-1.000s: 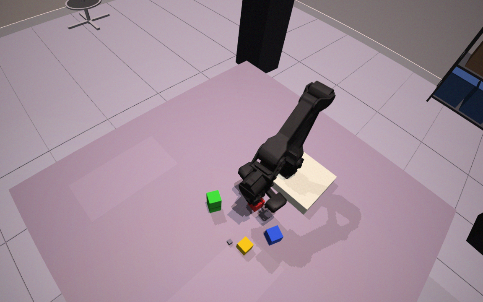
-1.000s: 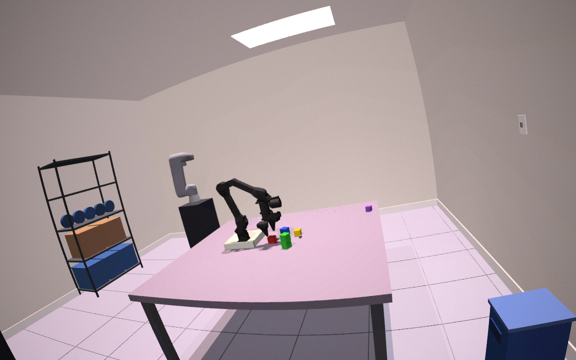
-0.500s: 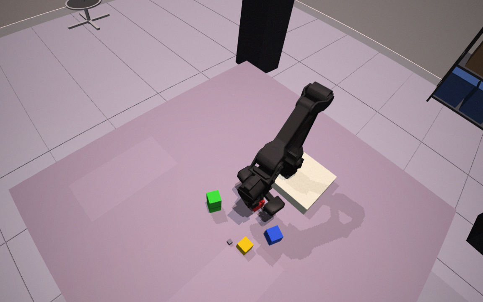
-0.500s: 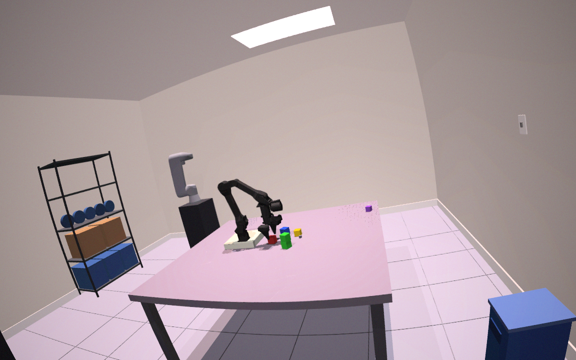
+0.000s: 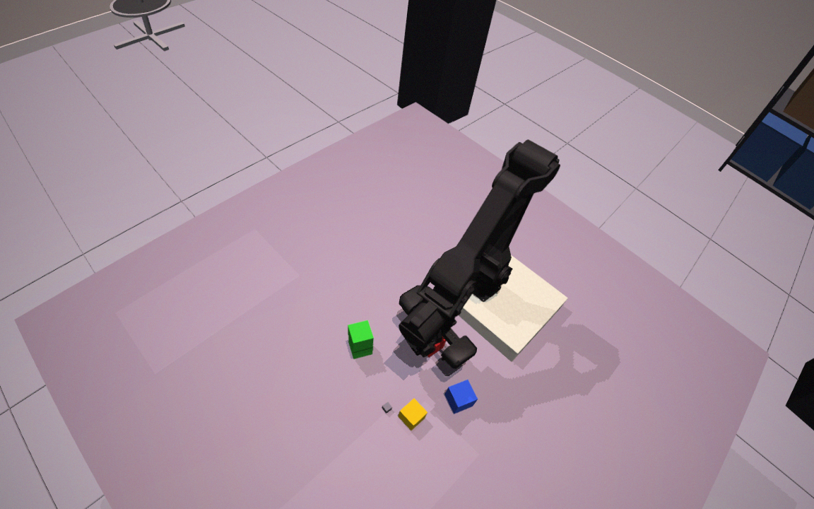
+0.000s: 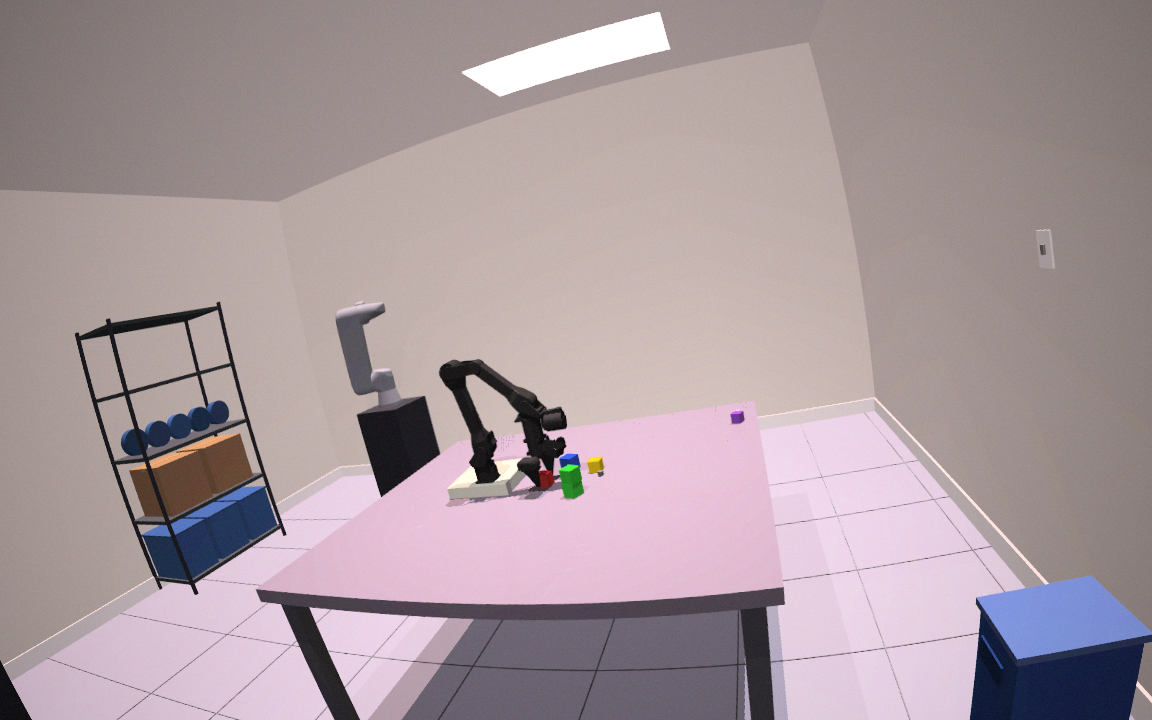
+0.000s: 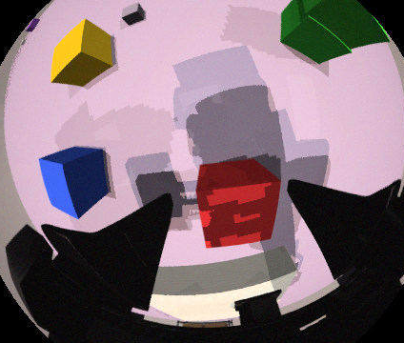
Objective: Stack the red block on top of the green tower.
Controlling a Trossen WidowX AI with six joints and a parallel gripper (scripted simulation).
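My gripper tip is now 1 cm below the red block. From my gripper tip the other things lie so: blue block (13 cm to the left, 4 cm ahead, 1 cm above); then green block (13 cm ahead, 9 cm to the right, 5 cm above); then yellow block (14 cm ahead, 10 cm to the left).
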